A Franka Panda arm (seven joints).
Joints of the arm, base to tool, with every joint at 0 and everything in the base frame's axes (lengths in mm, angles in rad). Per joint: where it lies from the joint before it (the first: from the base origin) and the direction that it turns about. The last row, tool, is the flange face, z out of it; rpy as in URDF.
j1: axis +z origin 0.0 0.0 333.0
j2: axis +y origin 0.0 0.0 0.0
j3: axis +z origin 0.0 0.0 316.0
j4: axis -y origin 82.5 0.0 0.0
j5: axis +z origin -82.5 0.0 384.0
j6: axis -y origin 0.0 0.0 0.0
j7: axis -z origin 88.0 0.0 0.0
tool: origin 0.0 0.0 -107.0 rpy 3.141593 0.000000 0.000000
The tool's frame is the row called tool.
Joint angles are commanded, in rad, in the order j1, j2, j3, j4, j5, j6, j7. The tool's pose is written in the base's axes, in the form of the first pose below.
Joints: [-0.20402, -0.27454, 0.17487, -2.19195, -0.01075, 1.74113, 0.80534]
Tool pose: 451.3 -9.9 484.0 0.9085 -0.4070 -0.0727 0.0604
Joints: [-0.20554, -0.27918, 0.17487, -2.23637, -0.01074, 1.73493, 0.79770]
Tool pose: 441.7 -11.1 465.6 0.9074 -0.4038 -0.0941 0.0688
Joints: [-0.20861, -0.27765, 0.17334, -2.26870, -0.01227, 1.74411, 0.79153]
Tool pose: 436.4 -13.8 451.1 0.9064 -0.4024 -0.1057 0.0731
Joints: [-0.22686, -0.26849, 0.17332, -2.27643, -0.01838, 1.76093, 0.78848]
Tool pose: 437.6 -22.6 444.8 0.9038 -0.4080 -0.1057 0.0740
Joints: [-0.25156, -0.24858, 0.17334, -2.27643, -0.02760, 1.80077, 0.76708]
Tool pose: 443.9 -35.0 438.5 0.9053 -0.4075 -0.0971 0.0707
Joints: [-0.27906, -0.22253, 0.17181, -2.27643, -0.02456, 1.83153, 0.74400]
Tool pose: 449.0 -48.6 428.9 0.9047 -0.4098 -0.0976 0.0637
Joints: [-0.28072, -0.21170, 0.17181, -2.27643, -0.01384, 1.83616, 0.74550]
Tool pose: 450.6 -48.8 424.3 0.9032 -0.4127 -0.1023 0.0590
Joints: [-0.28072, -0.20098, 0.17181, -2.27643, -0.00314, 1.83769, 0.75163]
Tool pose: 451.8 -48.2 419.6 0.9008 -0.4169 -0.1082 0.0552
